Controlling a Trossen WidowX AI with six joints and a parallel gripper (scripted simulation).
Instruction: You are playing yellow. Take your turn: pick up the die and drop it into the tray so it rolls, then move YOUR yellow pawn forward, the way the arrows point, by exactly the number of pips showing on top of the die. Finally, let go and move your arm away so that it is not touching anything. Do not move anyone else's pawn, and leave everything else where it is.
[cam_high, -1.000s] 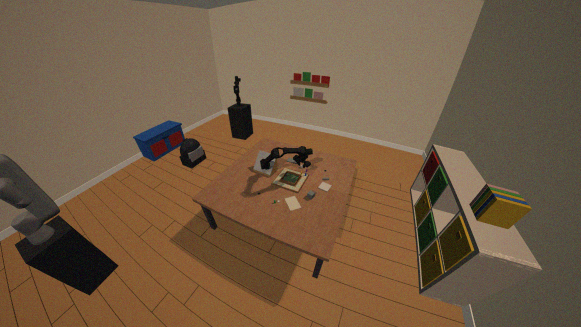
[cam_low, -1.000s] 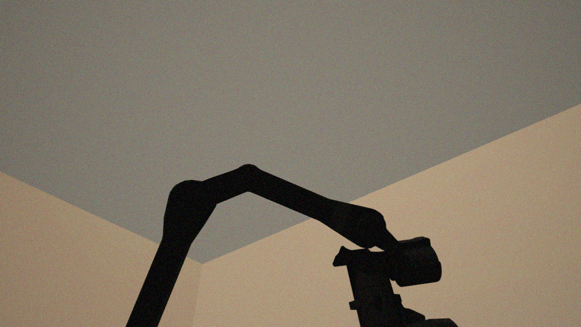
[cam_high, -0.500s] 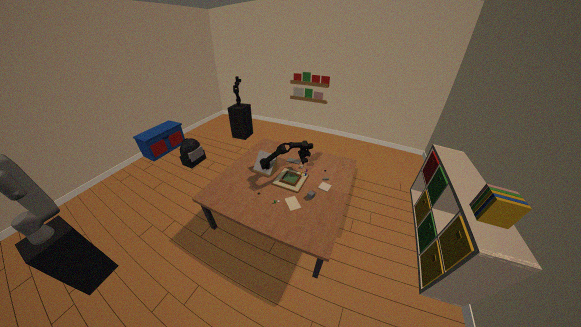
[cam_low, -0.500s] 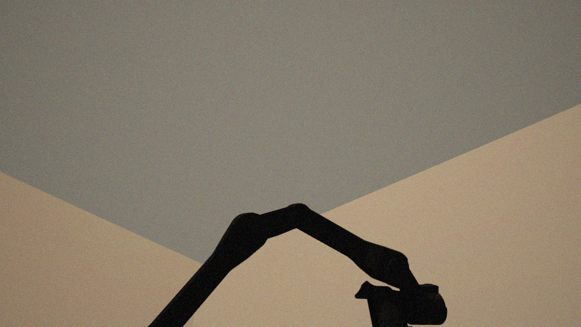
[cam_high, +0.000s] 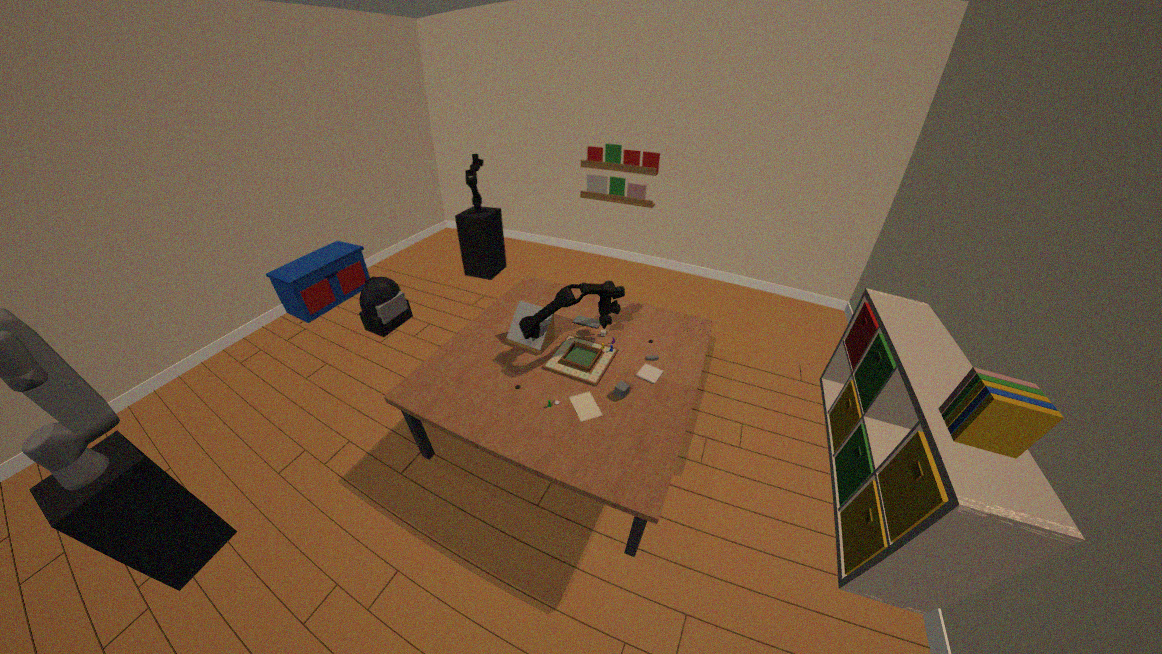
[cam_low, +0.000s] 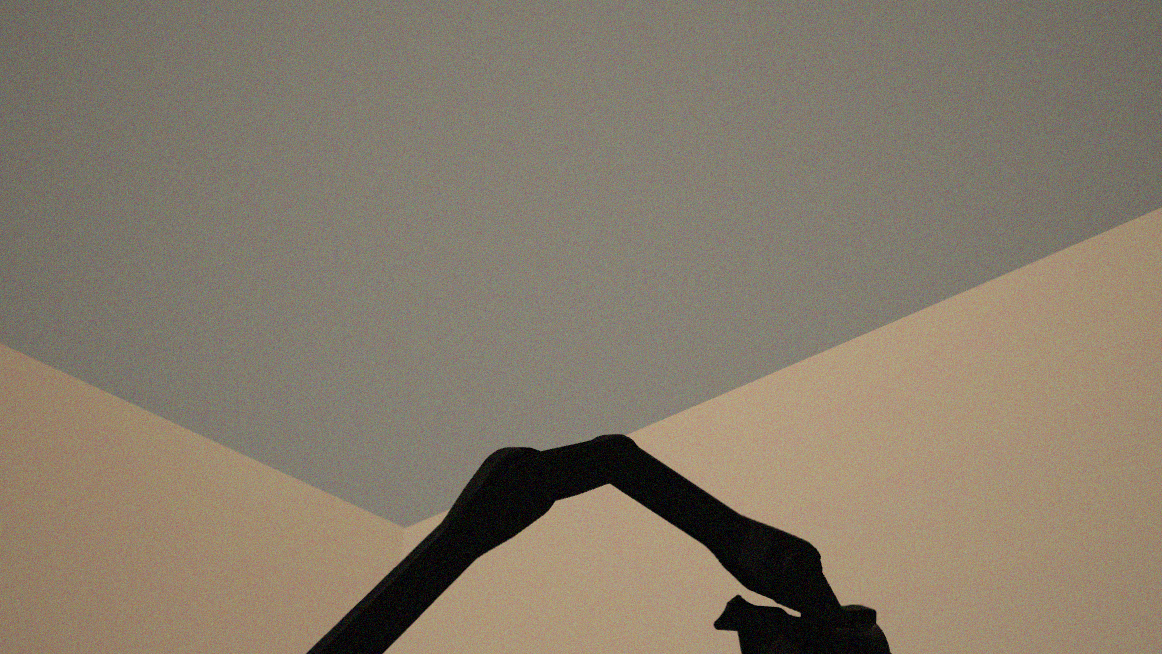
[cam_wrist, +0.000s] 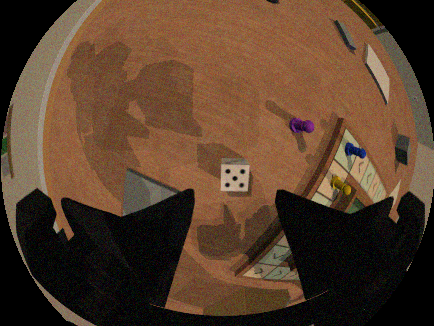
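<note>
Right now the white die is 50 mm below my gripper tip. Round my gripper tip: purple pawn 70 mm ahead, 50 mm to the right, 50 mm below; then grey plate 120 mm behind, 80 mm to the left, 60 mm below; then yellow pawn 130 mm to the right, 30 mm below, 30 mm ahead.
</note>
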